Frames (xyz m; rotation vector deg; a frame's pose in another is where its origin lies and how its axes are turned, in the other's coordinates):
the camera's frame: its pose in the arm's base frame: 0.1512 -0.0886 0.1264 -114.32 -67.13 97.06
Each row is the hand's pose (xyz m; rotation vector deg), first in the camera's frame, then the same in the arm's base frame.
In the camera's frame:
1: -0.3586 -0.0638 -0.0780 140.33 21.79 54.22
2: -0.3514 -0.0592 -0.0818 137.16 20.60 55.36
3: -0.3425 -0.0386 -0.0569 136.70 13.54 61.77
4: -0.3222 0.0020 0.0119 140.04 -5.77 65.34
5: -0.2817 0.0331 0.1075 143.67 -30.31 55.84
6: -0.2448 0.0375 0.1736 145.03 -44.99 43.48
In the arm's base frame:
1: 0.2018 -0.2832 0.4400 -36.77 94.59 63.00
2: 0.2071 -0.2799 0.4330 -39.48 94.02 65.42
3: 0.1923 -0.2937 0.4062 -37.86 98.98 70.78
4: 0.1451 -0.3245 0.3461 -25.74 103.35 82.90
5: 0.0693 -0.3425 0.2707 -6.61 97.05 96.82
6: 0.0100 -0.3377 0.2238 6.67 87.67 103.53

